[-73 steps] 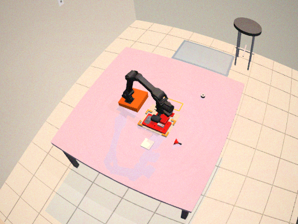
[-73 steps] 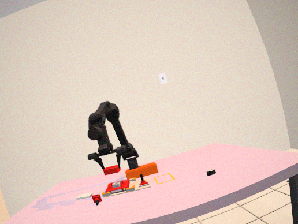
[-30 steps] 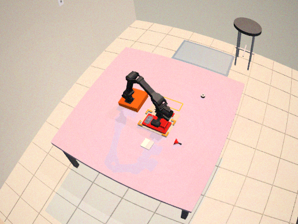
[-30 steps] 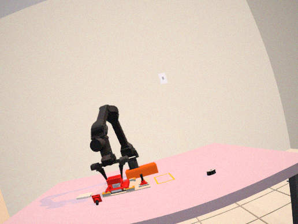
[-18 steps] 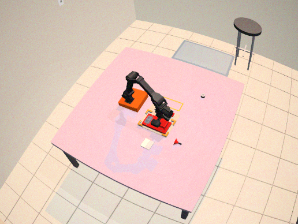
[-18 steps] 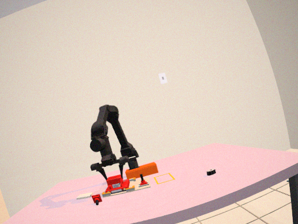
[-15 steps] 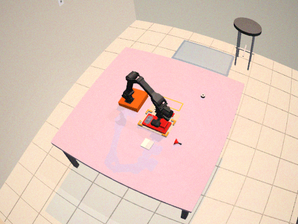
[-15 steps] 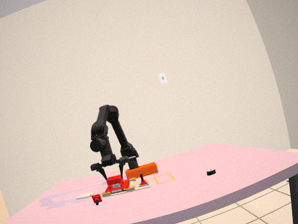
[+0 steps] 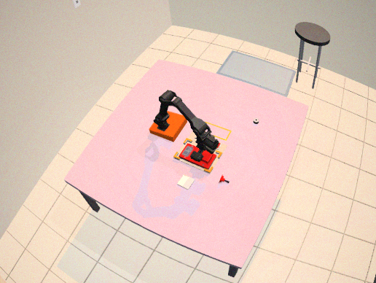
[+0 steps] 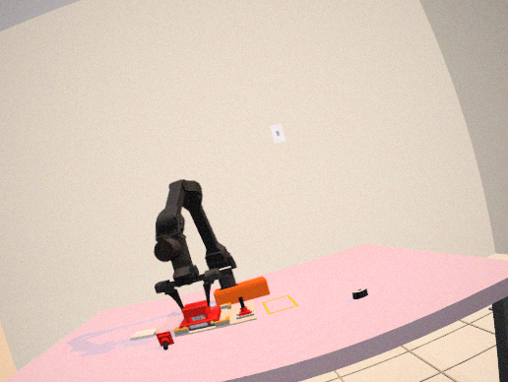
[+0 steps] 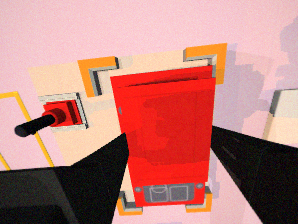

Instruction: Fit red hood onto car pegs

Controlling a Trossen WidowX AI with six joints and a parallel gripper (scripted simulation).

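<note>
Right now my gripper tip is right at the red hood. The rest, counted from my gripper tip: white tile (1 cm behind, 18 cm to the right, 5 cm below); then black ring (14 cm ahead, 43 cm to the left, 4 cm below).
</note>
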